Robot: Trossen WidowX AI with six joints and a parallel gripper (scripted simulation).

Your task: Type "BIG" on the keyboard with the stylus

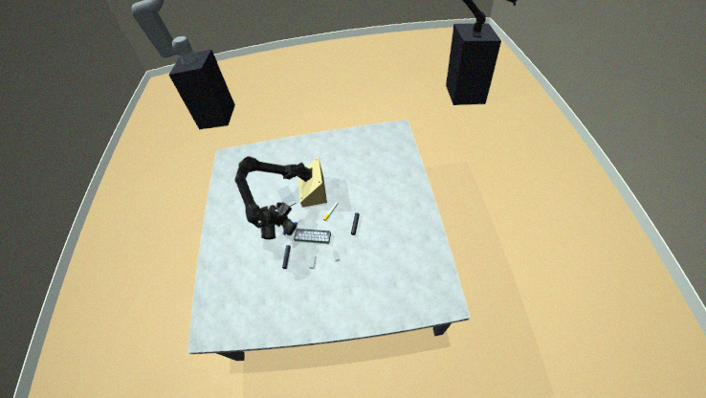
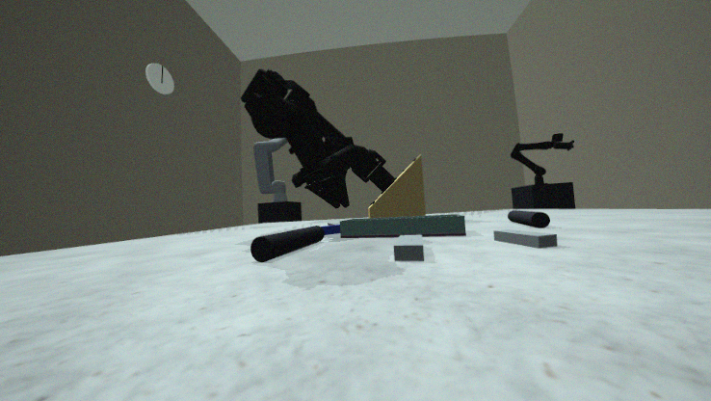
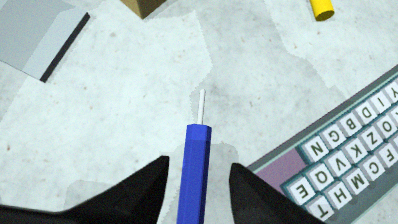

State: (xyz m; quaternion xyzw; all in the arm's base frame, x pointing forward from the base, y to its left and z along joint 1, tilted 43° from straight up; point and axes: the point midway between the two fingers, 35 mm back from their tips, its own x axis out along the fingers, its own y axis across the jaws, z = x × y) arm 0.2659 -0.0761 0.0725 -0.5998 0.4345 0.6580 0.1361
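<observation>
My gripper tip is 40 mm above the blue stylus, 10 mm to the right of it and 10 mm past it. Round my gripper tip: yellow-capped white marker 190 mm to the left, 70 mm behind, 40 mm below; thin grey stylus tip 40 mm below, 30 mm to the left, 30 mm behind.
</observation>
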